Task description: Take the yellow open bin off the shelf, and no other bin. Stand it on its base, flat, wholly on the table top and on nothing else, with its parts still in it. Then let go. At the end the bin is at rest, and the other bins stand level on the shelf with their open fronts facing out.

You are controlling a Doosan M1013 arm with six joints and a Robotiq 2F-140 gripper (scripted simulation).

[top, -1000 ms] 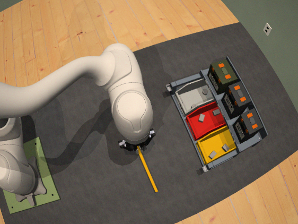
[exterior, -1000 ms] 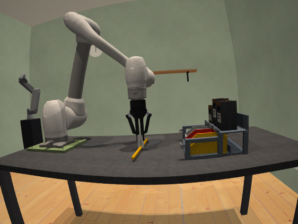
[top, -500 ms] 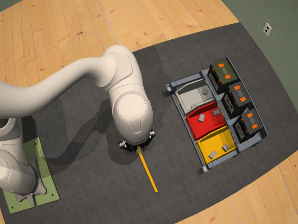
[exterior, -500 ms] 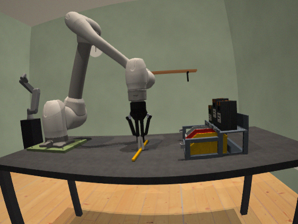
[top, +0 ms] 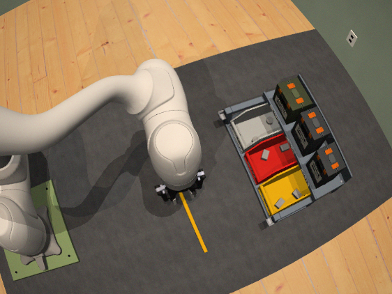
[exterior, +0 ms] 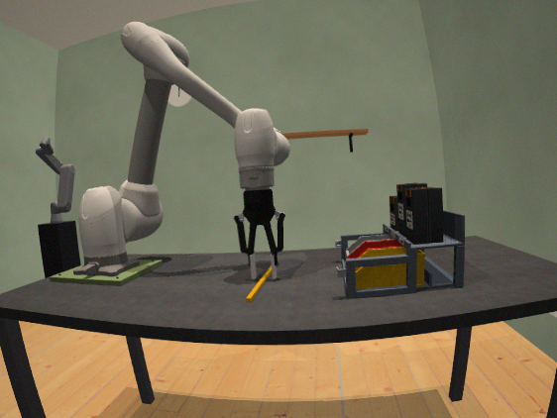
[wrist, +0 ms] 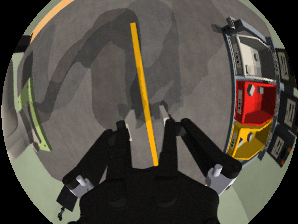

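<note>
The yellow bar lies 3 cm below my hand. Also, from my hand: yellow open bin: 30 cm ahead, 12 cm to the right; then grey bin: 31 cm ahead, 10 cm to the left; then red bin: 31 cm ahead, 1 cm to the right.
</note>
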